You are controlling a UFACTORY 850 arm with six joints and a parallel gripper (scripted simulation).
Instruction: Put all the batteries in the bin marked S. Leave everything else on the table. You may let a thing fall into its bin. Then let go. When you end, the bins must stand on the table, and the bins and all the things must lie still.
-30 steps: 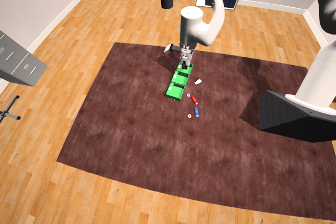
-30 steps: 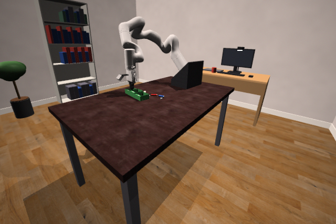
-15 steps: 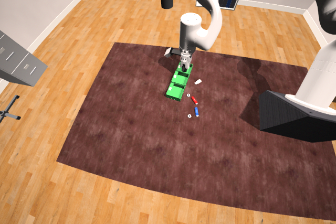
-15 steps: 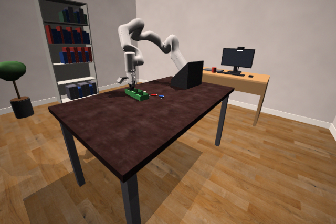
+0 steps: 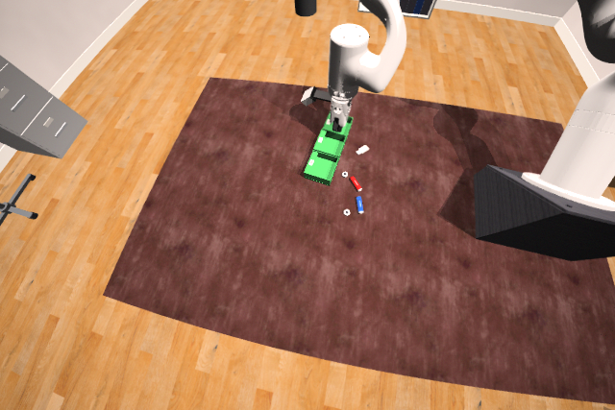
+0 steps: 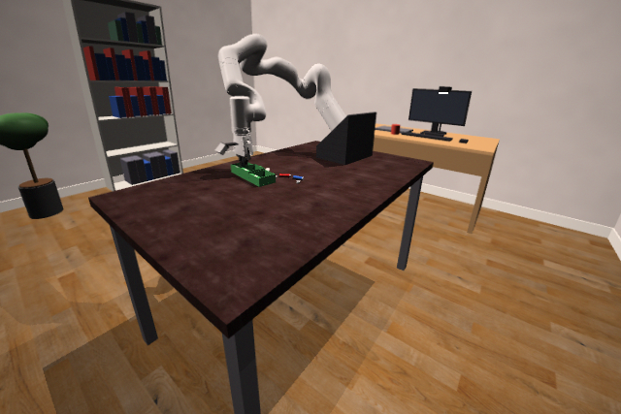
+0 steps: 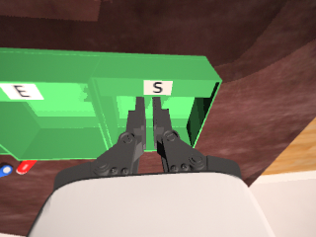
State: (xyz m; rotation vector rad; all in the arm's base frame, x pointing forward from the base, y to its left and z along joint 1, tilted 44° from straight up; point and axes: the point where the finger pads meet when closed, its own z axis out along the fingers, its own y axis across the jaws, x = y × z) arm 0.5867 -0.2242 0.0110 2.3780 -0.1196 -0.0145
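The green bin is 1 cm ahead of my hand, 8 cm to the left of it and 1 cm below it. Also, from my hand: white block 9 cm behind, 6 cm to the left, 3 cm below; blue battery 11 cm behind, 25 cm to the left, 3 cm below; red battery 9 cm behind, 19 cm to the left, 3 cm below.
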